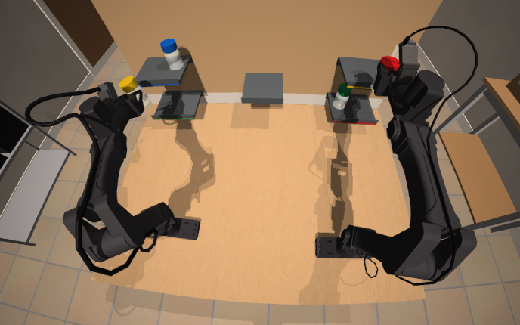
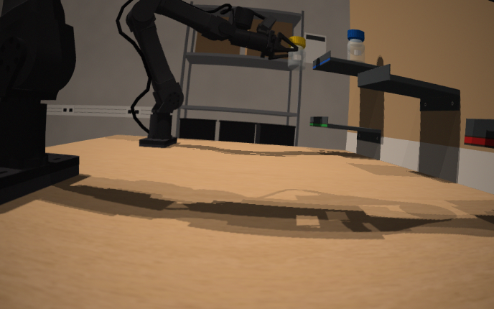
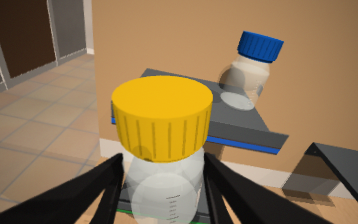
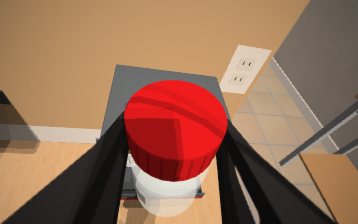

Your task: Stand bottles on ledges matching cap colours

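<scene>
My right hand is 150 mm short of the green-capped bottle, 40 mm to the right of it and 280 mm above it. From my right hand the other things lie so: blue-capped bottle (110 mm ahead, 710 mm to the left, 90 mm below); yellow-capped bottle (70 mm behind, 800 mm to the left, 110 mm below); red-capped bottle (40 mm below).
</scene>
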